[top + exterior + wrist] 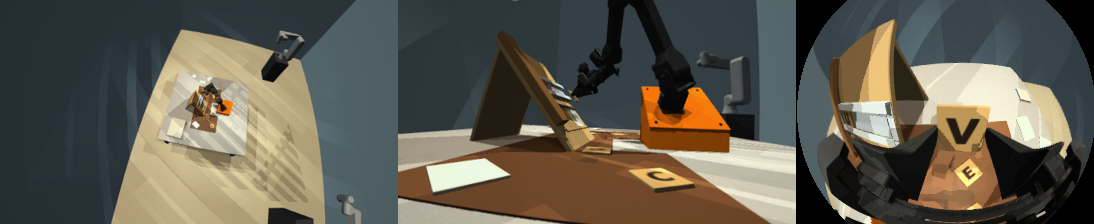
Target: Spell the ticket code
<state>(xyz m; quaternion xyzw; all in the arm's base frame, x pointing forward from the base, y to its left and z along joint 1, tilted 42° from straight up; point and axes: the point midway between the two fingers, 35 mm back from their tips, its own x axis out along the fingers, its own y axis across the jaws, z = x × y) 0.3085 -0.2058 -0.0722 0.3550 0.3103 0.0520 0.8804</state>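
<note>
Now: the u tile 30 mm ahead of my gripper tip and 250 mm to the left of it. The rest, counted from my gripper tip: tan tile marked v right at my gripper tip; then brown mat 140 mm behind, 200 mm to the left, 160 mm below; then e tile 70 mm behind, 30 mm to the right, 160 mm below.
</note>
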